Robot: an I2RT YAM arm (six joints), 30 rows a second.
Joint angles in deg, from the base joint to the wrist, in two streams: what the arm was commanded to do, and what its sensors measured. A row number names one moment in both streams.
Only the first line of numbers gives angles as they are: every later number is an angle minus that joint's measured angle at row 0.
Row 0, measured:
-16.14 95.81 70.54 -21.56 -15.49 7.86
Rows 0 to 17, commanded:
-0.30 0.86 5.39 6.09 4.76 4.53
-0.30 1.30 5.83 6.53 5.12 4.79
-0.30 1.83 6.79 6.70 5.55 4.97
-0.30 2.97 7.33 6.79 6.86 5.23
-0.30 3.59 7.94 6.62 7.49 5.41
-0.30 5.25 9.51 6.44 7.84 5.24
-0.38 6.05 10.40 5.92 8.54 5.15
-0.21 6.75 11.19 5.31 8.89 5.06
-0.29 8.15 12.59 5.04 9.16 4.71
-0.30 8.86 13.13 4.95 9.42 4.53
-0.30 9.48 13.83 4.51 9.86 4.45
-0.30 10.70 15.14 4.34 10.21 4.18
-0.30 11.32 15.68 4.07 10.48 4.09
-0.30 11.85 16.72 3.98 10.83 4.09
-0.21 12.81 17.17 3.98 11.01 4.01
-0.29 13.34 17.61 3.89 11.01 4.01
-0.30 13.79 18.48 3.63 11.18 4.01
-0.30 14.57 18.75 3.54 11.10 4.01
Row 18, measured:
-0.02 14.03 14.82 2.29 9.75 3.67
